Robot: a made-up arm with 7 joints. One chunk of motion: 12 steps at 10 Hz.
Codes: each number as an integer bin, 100 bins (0 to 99) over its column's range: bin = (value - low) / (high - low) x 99, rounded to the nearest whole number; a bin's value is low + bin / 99 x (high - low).
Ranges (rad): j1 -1.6..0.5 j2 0..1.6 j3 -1.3..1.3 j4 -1.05..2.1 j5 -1.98..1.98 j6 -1.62..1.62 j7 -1.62..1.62
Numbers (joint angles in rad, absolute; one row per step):
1: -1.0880 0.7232 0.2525 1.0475 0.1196 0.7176 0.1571
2: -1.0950 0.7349 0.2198 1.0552 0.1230 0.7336 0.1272
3: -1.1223 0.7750 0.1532 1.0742 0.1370 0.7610 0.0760
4: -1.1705 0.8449 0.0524 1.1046 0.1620 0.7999 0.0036
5: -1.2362 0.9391 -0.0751 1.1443 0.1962 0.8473 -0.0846
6: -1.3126 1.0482 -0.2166 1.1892 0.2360 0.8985 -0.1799
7: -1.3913 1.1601 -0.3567 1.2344 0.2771 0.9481 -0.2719
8: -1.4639 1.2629 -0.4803 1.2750 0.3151 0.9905 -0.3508
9: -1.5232 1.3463 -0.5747 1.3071 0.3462 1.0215 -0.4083
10: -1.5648 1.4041 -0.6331 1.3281 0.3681 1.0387 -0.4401
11: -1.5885 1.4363 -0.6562 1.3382 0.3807 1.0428 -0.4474
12: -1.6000 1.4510 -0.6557 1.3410 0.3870 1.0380 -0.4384
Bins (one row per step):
1: 24 45 59 66 52 71 54
2: 24 45 58 66 53 72 53
3: 23 48 55 67 53 73 52
4: 20 52 51 68 54 74 50
5: 17 58 47 69 54 75 47
6: 14 65 41 70 55 77 44
7: 10 72 36 72 56 78 41
8: 6 78 31 73 57 80 39
9: 4 83 28 74 58 81 37
10: 2 87 25 75 59 81 36
11: 1 89 25 75 59 81 36
12: 0 90 25 75 59 81 36

